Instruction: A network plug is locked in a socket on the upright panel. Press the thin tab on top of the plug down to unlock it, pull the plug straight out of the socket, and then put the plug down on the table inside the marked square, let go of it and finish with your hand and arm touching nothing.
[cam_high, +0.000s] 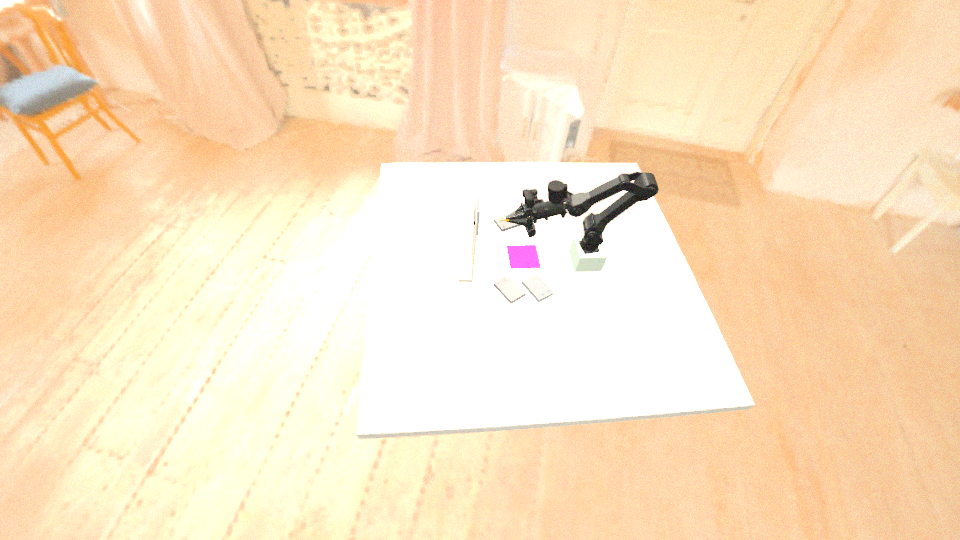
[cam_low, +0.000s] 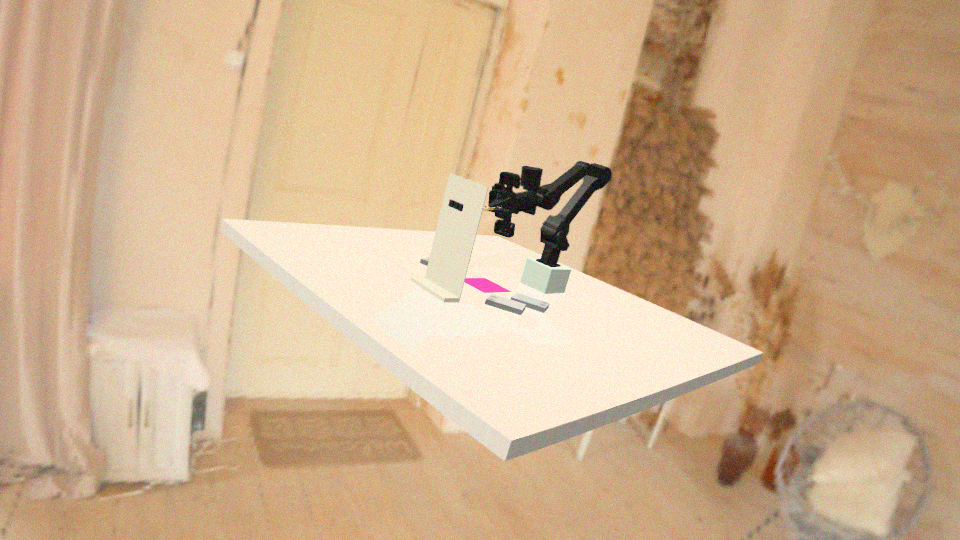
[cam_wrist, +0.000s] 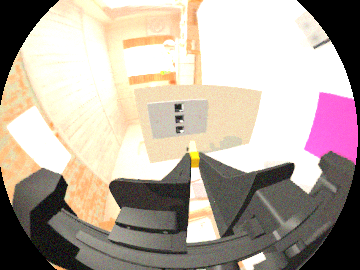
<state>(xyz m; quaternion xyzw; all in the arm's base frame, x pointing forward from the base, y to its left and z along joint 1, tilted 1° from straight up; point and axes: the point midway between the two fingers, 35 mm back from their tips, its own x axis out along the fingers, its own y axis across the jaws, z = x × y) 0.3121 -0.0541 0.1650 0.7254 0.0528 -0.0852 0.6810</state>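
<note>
Now: gripper tip 11 cm past the magenta marked square, 2 cm to the left of it and 25 cm above it. The rest, counted from my gripper tip: upright panel (11 cm ahead, 3 cm to the right, 10 cm below); plug (1 cm ahead).
</note>
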